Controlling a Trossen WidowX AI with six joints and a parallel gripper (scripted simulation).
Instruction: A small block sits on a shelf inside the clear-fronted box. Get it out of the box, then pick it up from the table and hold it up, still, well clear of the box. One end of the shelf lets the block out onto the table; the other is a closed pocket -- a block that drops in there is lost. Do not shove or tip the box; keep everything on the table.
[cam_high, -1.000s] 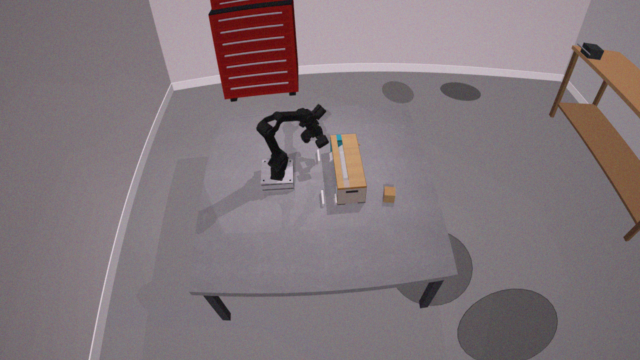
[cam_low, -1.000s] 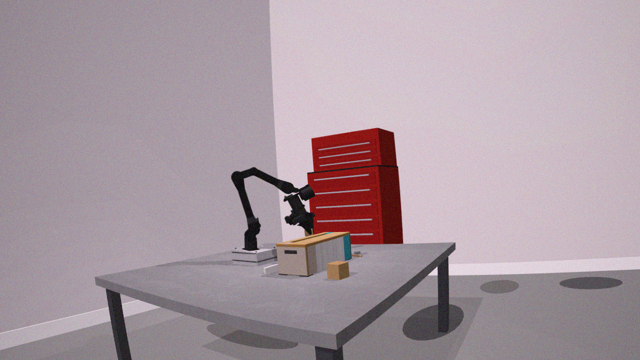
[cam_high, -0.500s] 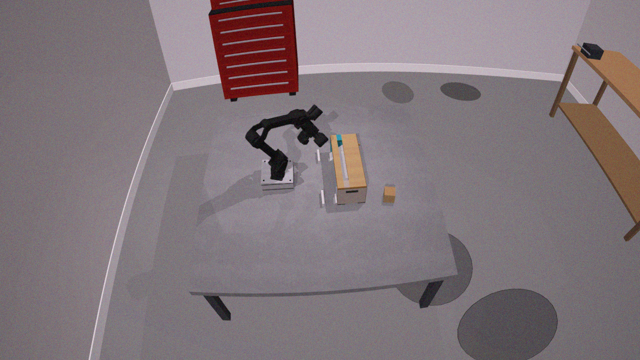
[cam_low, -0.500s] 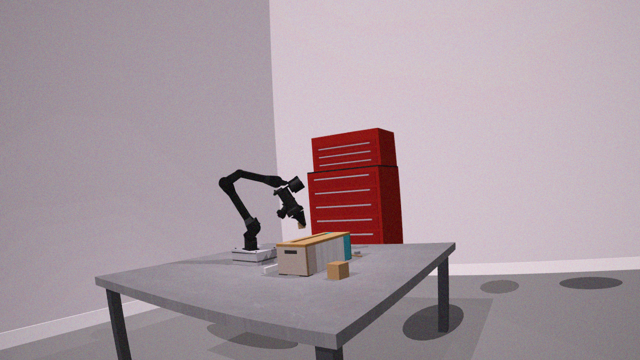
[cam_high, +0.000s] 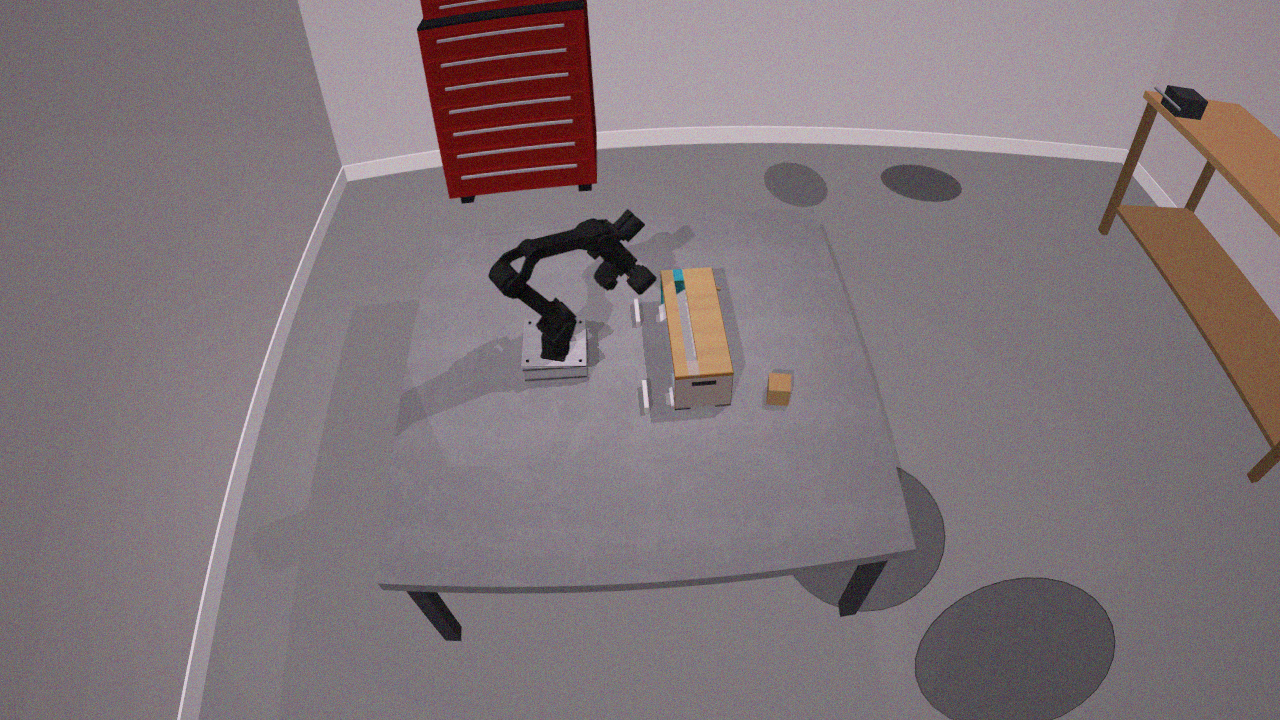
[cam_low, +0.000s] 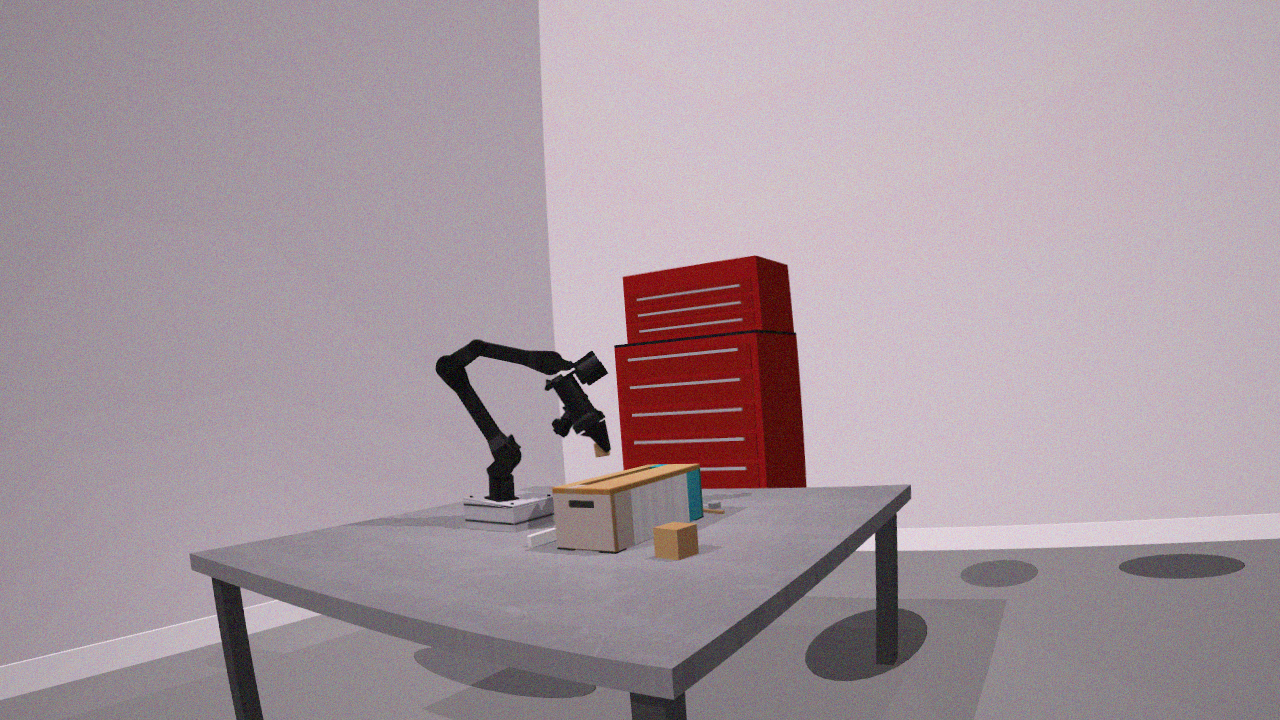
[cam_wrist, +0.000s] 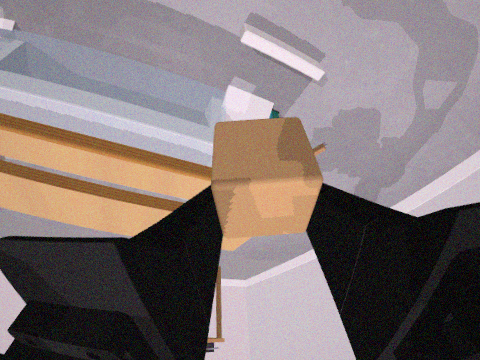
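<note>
My gripper tip is now 10 mm to the left of the tan block, 10 mm below it and 10 mm past it. Round my gripper tip: long tan-topped box 110 mm below, 110 mm ahead, 90 mm to the right; then thin tan stick 180 mm to the left, 170 mm below, 120 mm ahead.
</note>
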